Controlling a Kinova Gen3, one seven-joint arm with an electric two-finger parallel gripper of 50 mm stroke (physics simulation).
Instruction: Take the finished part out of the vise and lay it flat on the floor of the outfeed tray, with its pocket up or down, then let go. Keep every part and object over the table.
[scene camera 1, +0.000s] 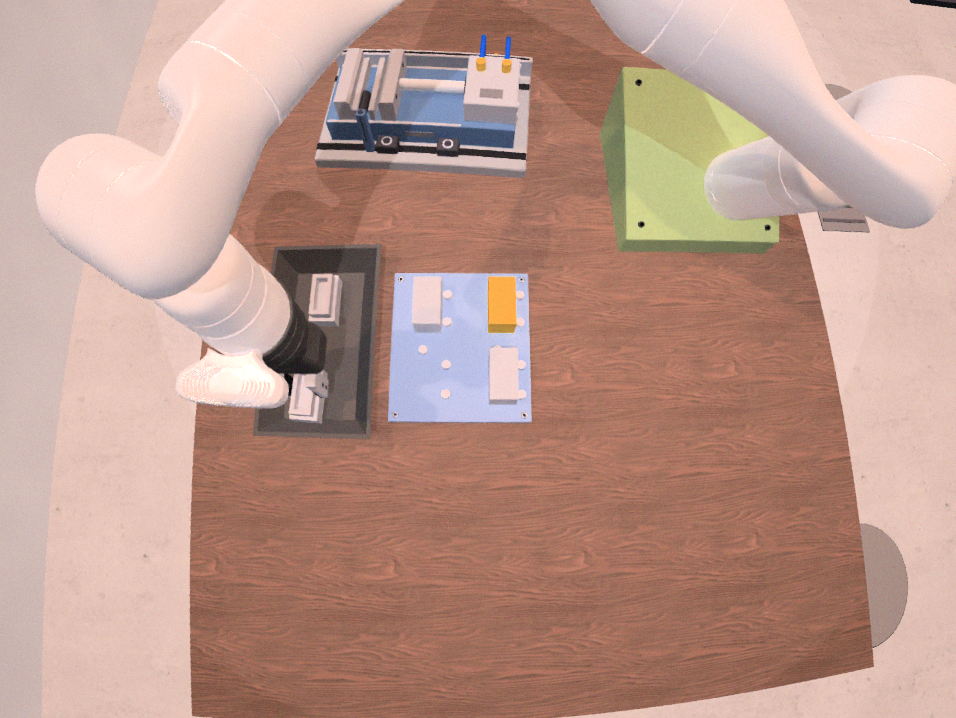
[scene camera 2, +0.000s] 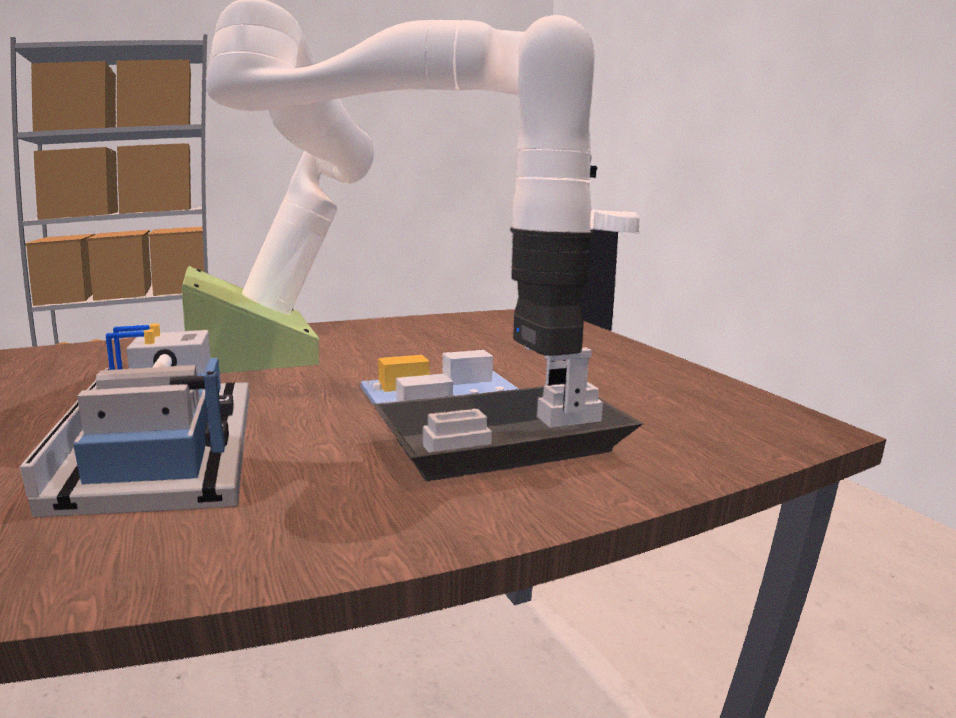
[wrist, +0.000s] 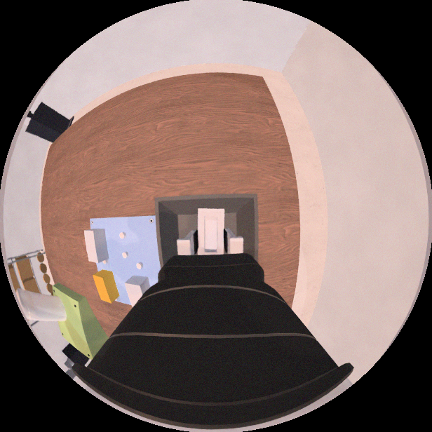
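Seen in the pictures: gripper, fingertip midpoint: (scene camera 1: 308, 388) (scene camera 2: 564, 405); arm's base at its link origin: (scene camera 1: 735, 185) (scene camera 2: 266, 303).
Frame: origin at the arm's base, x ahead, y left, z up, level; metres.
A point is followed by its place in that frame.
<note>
The finished part (scene camera 1: 304, 407) {x 0.565, y 0.232, z -0.021 m} (scene camera 2: 588, 411) {x 0.581, y 0.227, z -0.029 m} (wrist: 211, 225) is a white stepped block, level, with its pocket up. It is inside the dark outfeed tray (scene camera 1: 375, 340) {x 0.481, y 0.158, z -0.030 m} (scene camera 2: 525, 457) {x 0.604, y 0.136, z -0.053 m} (wrist: 206, 197), near the end away from the vise. It is at or very close to the tray floor; I cannot tell if it touches. My gripper (scene camera 1: 305, 385) {x 0.562, y 0.209, z -0.026 m} (scene camera 2: 568, 395) {x 0.562, y 0.209, z -0.026 m} (wrist: 210, 237) is shut on it, fingers on its two long sides, pointing down. One finger is partly hidden in the scene views. The vise (scene camera 1: 421, 132) {x 0.406, y -0.133, z -0.028 m} (scene camera 2: 139, 457) {x 0.528, y -0.207, z -0.028 m} shows no part between its jaws.
A second white part (scene camera 1: 324, 299) {x 0.543, y 0.096, z -0.039 m} (scene camera 2: 455, 432) {x 0.556, y 0.086, z -0.037 m} lies pocket up at the tray's vise end, apart from the held one. A blue board (scene camera 1: 417, 378) {x 0.437, y 0.201, z -0.064 m} (wrist: 145, 240) beside the tray bears two white blocks and an orange block (scene camera 1: 501, 305) {x 0.329, y 0.132, z -0.028 m} (scene camera 2: 402, 373) {x 0.343, y 0.117, z -0.042 m} (wrist: 106, 286). The green arm base (scene camera 1: 656, 185) {x 0.112, y -0.005, z -0.002 m} (scene camera 2: 247, 336) {x 0.151, y -0.054, z -0.020 m} stands farther off.
</note>
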